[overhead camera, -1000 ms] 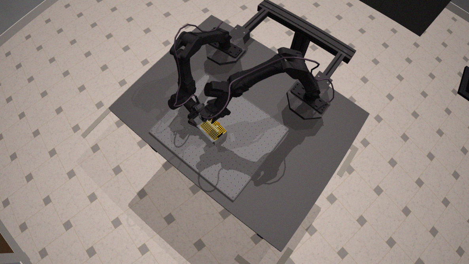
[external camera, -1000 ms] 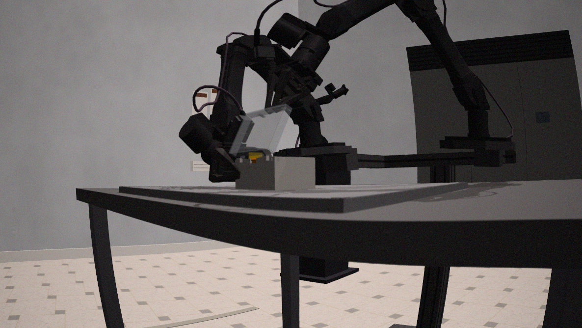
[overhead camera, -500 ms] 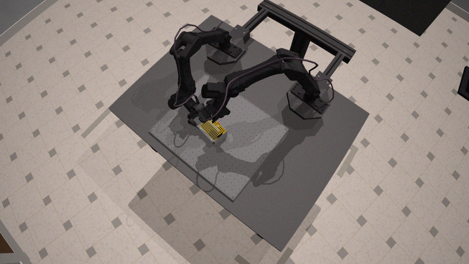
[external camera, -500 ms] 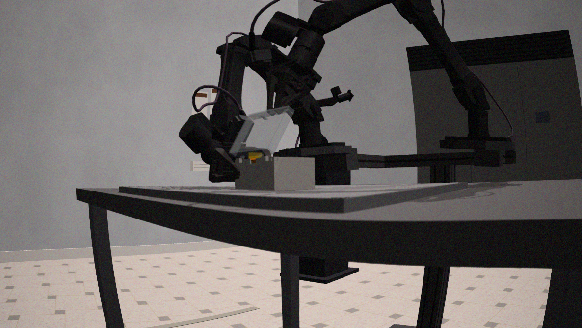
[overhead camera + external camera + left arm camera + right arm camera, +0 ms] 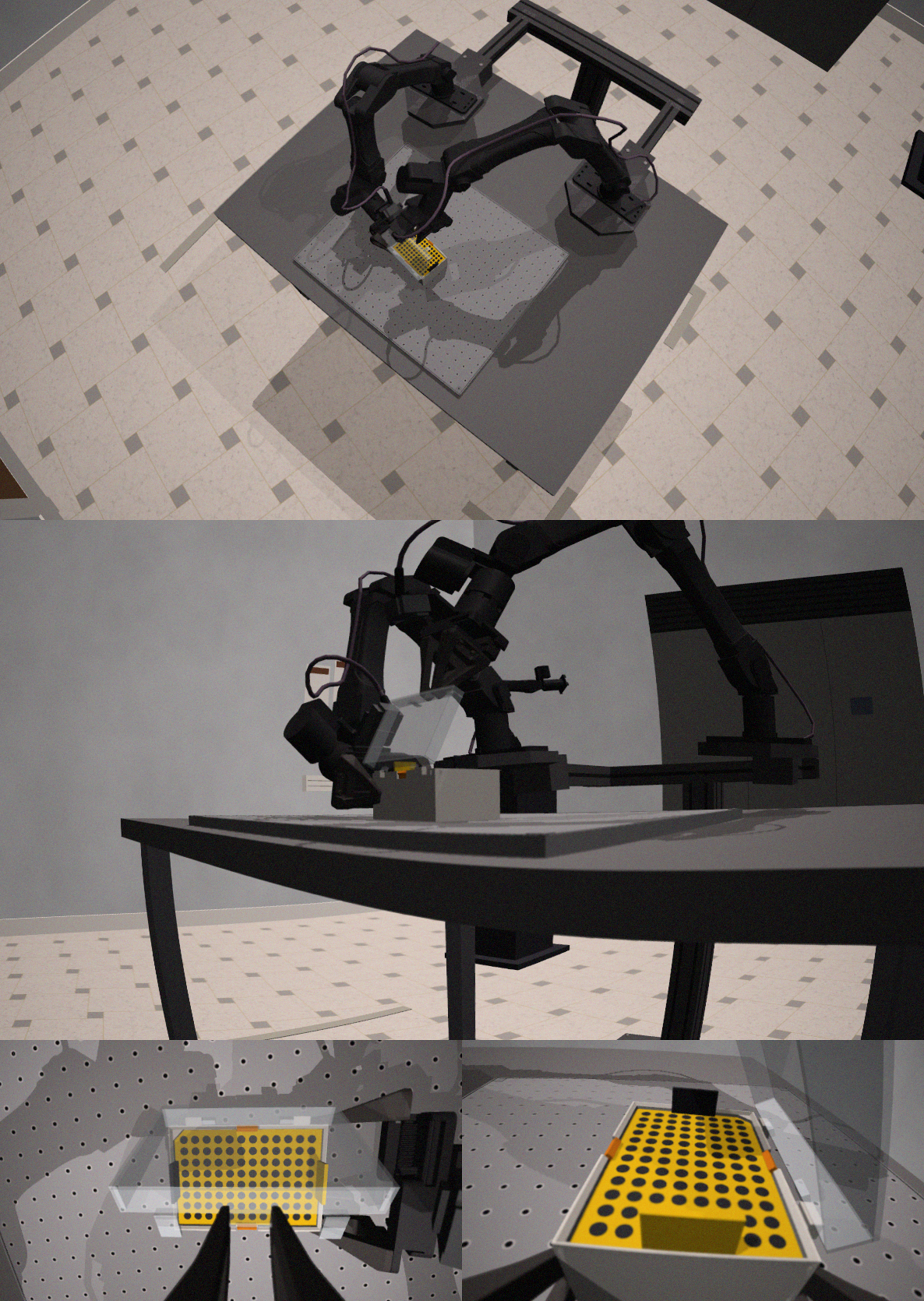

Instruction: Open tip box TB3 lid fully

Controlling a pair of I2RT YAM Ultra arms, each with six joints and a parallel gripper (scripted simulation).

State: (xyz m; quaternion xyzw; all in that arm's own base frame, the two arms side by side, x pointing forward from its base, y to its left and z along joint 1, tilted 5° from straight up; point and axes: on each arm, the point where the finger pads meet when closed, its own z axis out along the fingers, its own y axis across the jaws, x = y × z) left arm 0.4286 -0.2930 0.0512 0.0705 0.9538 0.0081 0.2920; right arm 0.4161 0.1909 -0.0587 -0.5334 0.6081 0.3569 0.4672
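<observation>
Now: the yellow insert 5 cm to the left of my right hand, 3 cm above it and 1 cm ahead of it.
</observation>
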